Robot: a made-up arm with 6 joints.
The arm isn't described. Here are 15 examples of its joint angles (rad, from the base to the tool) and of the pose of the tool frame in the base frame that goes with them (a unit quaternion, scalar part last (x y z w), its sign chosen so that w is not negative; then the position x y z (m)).
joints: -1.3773 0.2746 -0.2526 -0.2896 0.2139 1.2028
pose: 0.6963 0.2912 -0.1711 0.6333 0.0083 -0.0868 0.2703
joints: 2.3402 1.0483 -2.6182 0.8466 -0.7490 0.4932
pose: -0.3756 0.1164 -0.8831 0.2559 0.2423 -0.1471 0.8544
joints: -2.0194 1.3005 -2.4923 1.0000 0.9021 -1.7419
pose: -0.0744 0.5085 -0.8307 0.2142 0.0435 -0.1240 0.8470
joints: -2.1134 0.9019 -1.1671 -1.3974 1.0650 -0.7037
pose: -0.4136 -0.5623 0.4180 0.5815 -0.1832 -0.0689 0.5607
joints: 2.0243 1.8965 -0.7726 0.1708 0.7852 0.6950
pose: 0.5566 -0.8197 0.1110 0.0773 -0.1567 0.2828 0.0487
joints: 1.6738 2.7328 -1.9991 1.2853 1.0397 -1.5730
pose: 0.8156 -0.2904 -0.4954 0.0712 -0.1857 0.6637 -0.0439
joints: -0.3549 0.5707 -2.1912 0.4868 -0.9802 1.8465
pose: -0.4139 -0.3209 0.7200 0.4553 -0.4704 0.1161 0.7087
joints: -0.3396 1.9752 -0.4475 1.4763 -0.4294 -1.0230
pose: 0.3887 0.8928 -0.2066 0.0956 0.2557 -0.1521 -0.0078
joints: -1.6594 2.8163 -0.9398 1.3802 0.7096 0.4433
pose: -0.9052 0.1937 -0.3242 0.1949 0.0628 -0.3121 -0.2498
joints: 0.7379 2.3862 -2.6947 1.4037 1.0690 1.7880
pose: -0.3745 -0.5782 -0.5111 0.5140 0.4113 0.5385 0.4660
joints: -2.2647 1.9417 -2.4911 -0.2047 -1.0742 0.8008
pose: -0.0728 0.0835 -0.7040 0.7015 -0.2407 -0.3286 0.7734
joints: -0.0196 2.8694 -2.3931 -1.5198 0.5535 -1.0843
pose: 0.7337 -0.3679 0.5649 0.0848 0.7950 -0.0896 -0.0024
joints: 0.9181 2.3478 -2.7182 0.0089 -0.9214 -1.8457
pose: -0.0933 0.0217 -0.4432 0.8913 0.3681 0.4799 0.6259
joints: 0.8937 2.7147 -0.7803 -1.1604 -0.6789 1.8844
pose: 0.0388 -0.9524 -0.2100 0.2176 0.1387 0.3017 -0.2229
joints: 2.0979 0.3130 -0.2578 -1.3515 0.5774 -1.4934
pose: -0.5983 -0.4335 -0.4155 0.5305 0.0279 0.1014 0.2806
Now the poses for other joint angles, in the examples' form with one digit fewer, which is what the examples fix.
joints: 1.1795 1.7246 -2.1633 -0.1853 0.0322 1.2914
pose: -0.016 0.512 0.781 0.358 0.188 0.454 0.709
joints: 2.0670 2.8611 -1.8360 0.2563 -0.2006 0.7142
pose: -0.470 0.785 0.400 0.045 -0.326 0.617 -0.187
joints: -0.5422 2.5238 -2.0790 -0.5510 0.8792 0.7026
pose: 0.442 0.850 -0.222 0.178 0.571 -0.410 0.067
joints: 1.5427 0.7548 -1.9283 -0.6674 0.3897 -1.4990
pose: -0.323 0.029 -0.308 0.895 0.030 -0.100 0.807
